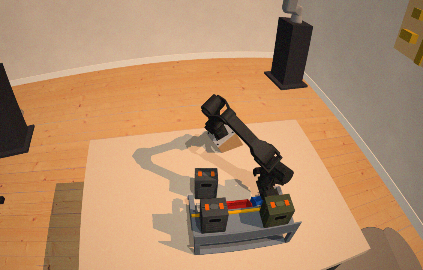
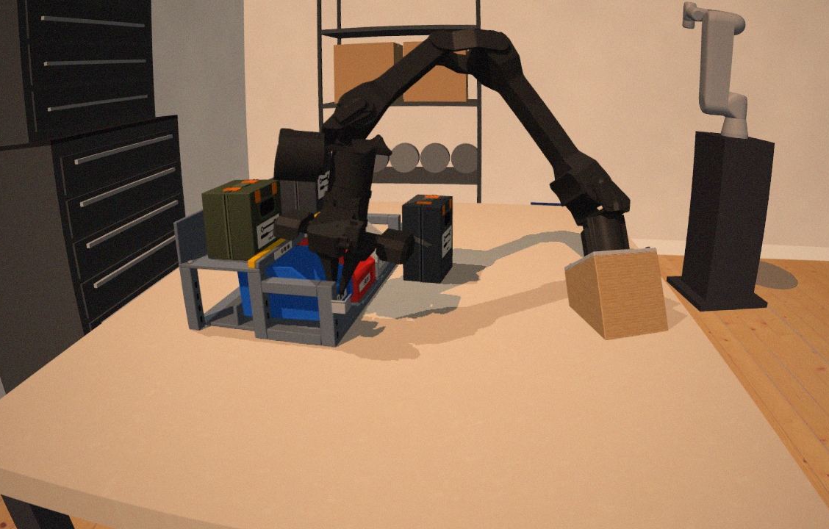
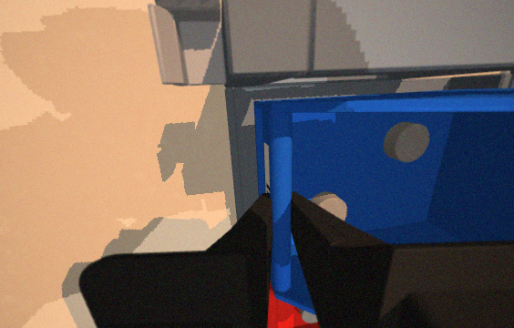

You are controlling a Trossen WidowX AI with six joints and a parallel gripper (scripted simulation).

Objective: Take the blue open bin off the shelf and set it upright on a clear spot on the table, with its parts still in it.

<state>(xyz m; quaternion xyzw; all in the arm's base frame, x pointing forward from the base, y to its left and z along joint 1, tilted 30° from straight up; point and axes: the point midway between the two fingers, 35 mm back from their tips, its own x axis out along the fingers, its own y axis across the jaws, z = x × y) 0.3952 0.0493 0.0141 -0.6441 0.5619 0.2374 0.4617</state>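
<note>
My hand is 70 mm short of the blue open bin, 10 mm to the left of it and 20 mm above it. From my hand the other things lie so: red bin: 40 mm ahead, 120 mm to the right, 40 mm below; then yellow rail: 70 mm ahead, 130 mm to the right, 30 mm above; then green case: 140 mm ahead, 30 mm to the right, 70 mm above.
</note>
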